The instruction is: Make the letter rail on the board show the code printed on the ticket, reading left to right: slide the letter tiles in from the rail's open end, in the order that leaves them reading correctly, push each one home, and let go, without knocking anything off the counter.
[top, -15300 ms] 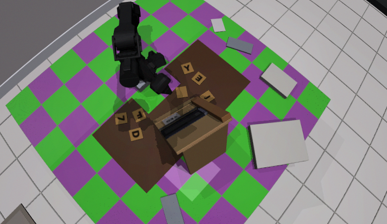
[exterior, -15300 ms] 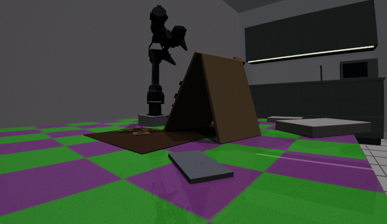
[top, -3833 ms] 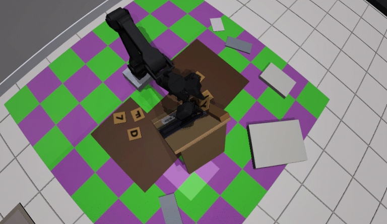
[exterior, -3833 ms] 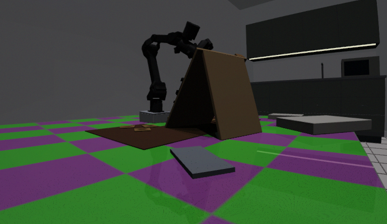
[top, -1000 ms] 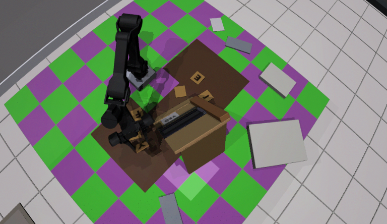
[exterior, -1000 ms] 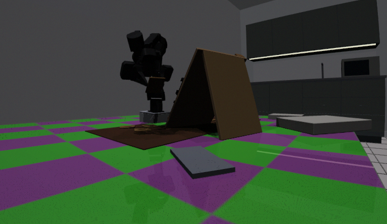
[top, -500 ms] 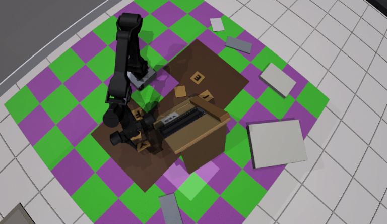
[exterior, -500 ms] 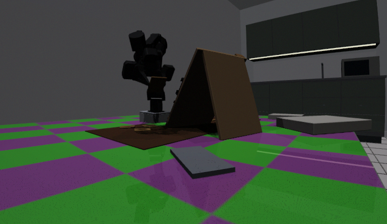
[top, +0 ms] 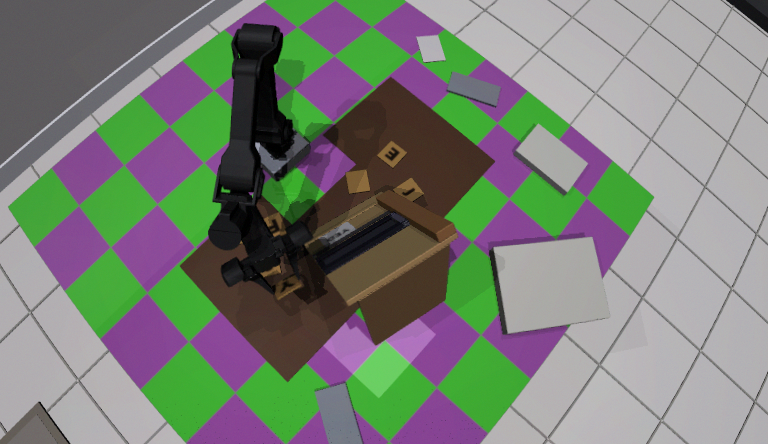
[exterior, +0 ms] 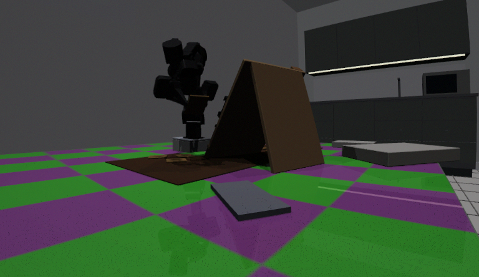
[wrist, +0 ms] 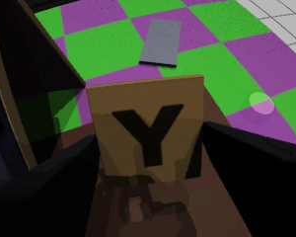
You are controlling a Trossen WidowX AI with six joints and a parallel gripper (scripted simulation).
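My gripper tip is now 2 cm past the white ticket, 17 cm to the right of it and 9 cm above it. From my gripper tip the other things lie so: brown mat 10 cm behind, 24 cm to the left, 16 cm below; letter tile right at my gripper tip; pale card 23 cm behind, 79 cm to the left, 16 cm below.
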